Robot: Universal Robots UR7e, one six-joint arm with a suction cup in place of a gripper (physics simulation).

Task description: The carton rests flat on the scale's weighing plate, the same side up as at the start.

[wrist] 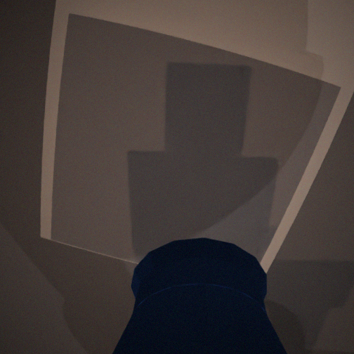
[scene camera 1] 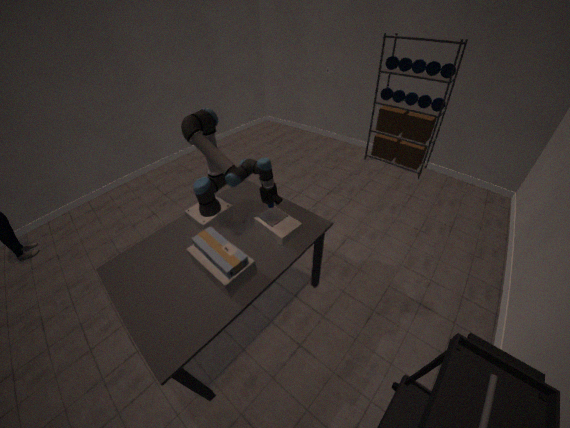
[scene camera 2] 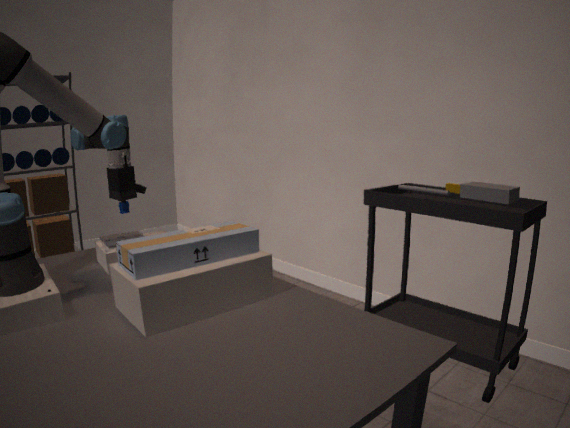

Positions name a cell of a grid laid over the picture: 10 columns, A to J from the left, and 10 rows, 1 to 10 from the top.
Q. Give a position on a scale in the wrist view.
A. At E4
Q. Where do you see the suction cup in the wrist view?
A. At F9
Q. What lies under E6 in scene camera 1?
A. A scale.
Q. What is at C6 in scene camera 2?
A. A carton.
